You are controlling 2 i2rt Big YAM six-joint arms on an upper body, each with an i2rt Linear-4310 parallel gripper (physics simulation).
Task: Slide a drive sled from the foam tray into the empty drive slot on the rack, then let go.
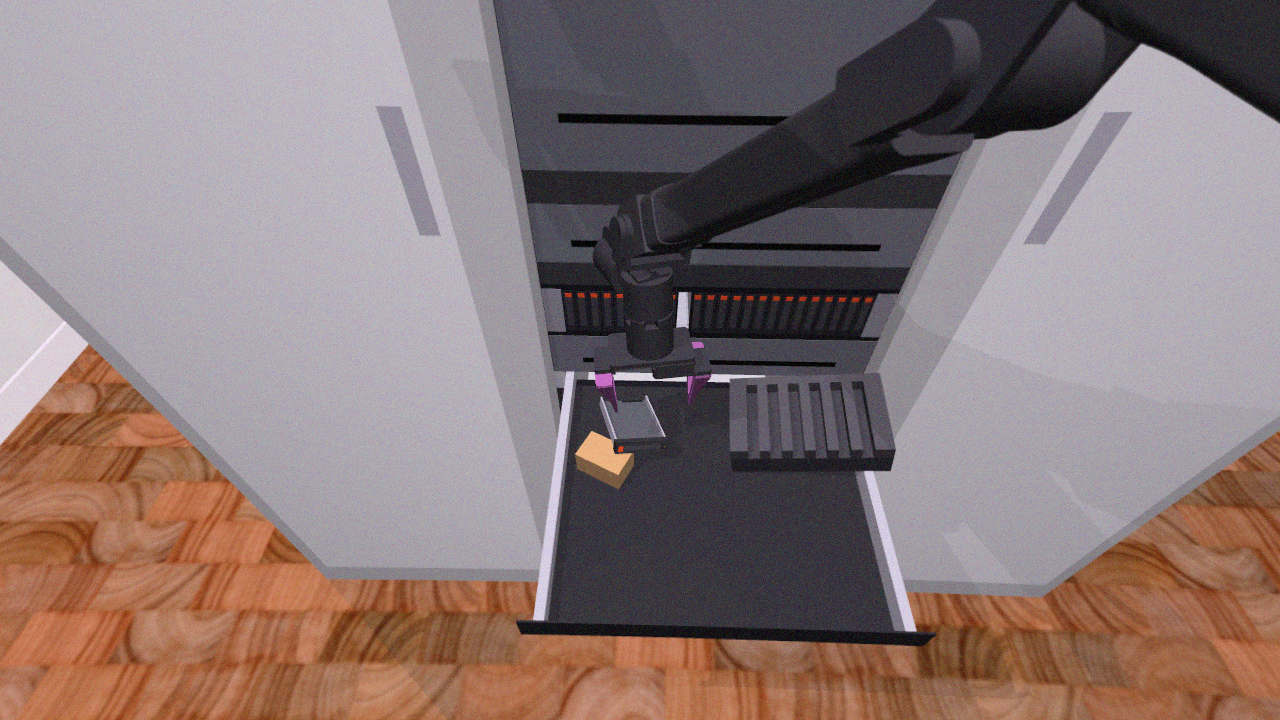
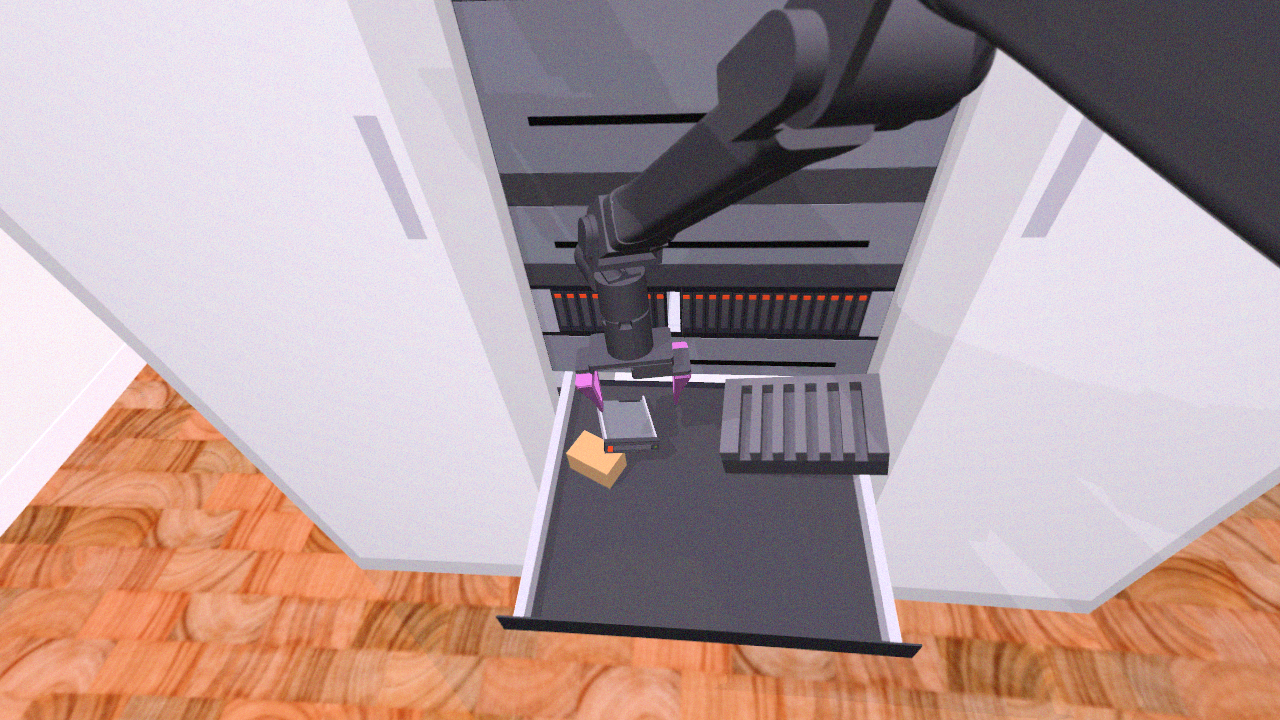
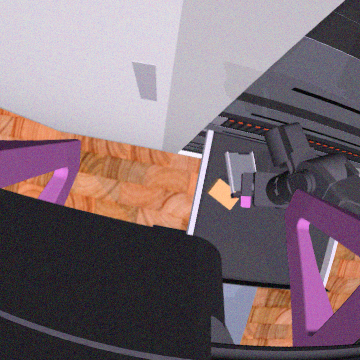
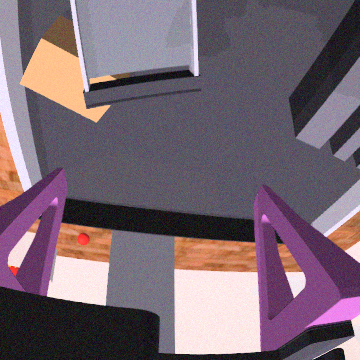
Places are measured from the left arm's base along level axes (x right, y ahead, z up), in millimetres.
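Where they show: left gripper, fingertip midpoint: [image 3: 188, 177]; right gripper, fingertip midpoint: [image 1: 653, 405] [image 2: 638, 405] [image 3: 262, 195] [image 4: 161, 185].
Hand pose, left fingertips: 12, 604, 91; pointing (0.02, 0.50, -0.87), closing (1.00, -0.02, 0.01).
After its pixels a point has its place, as x, y, z.
The drive sled [image 1: 635, 420] {211, 644, -518} [image 2: 628, 419] {210, 646, -519} [image 3: 241, 165] {203, 658, -522} [image 4: 135, 40] {212, 618, -509}, a shallow grey open carrier with an orange mark on its front, lies at the back left of the pulled-out drawer, its front left corner over a tan block [image 1: 604, 461] {170, 564, -506} [image 2: 595, 461] {172, 563, -506} [image 3: 222, 194] {165, 577, -506} [image 4: 55, 80] {158, 580, -506}. The dark slotted foam tray [image 1: 812, 463] {460, 568, -505} [image 2: 805, 466] {460, 567, -506} [image 4: 325, 125] {360, 598, -489} is at the drawer's right. The white gap [image 1: 682, 310] [image 2: 674, 310] in the rack's drive row is the empty slot. My right gripper [image 1: 652, 404] {236, 596, -416} [image 2: 639, 404] {236, 596, -416} [image 4: 161, 185] {236, 596, -416} is open and empty, above the sled's rear. My left gripper [image 3: 188, 177] {12, 604, 91} is open, away from the drawer.
The drawer [image 1: 886, 555] {533, 442, -513} [image 2: 707, 637] {330, 348, -533} [image 3: 201, 185] {110, 588, -513} has raised white side walls and a dark front edge. Open white cabinet doors [image 1: 223, 268] {-314, 708, -291} [image 2: 223, 268] {-324, 707, -282} flank the rack [image 1: 805, 228] {417, 727, -225} [image 2: 787, 223] {416, 727, -223}. My right arm crosses in front of the rack and hides some drives left of the gap.
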